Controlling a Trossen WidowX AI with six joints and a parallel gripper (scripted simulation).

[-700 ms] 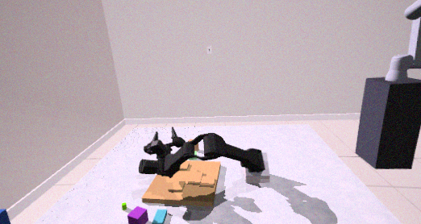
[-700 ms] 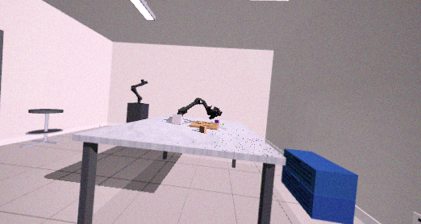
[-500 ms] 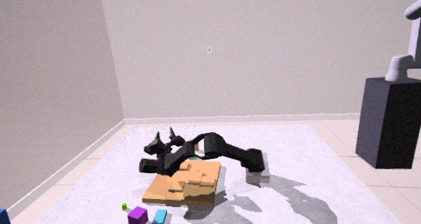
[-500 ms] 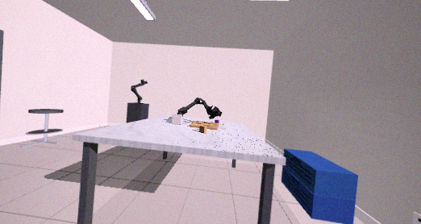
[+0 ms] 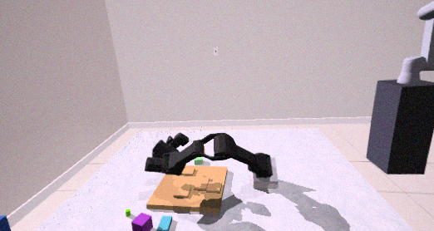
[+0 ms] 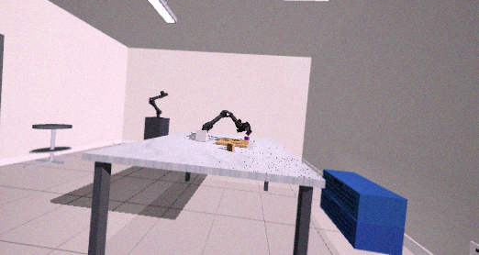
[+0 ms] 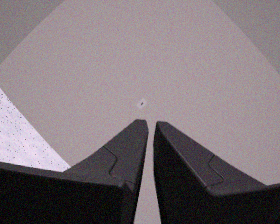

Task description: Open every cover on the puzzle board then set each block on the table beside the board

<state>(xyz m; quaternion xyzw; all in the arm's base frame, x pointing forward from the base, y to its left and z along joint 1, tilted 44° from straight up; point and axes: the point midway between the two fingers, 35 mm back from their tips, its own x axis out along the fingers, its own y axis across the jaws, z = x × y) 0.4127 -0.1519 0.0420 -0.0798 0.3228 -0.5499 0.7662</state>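
Now: gripper tip 18 cm above the tan wooden puzzle board, 12 cm past it and 10 cm to the right of it.
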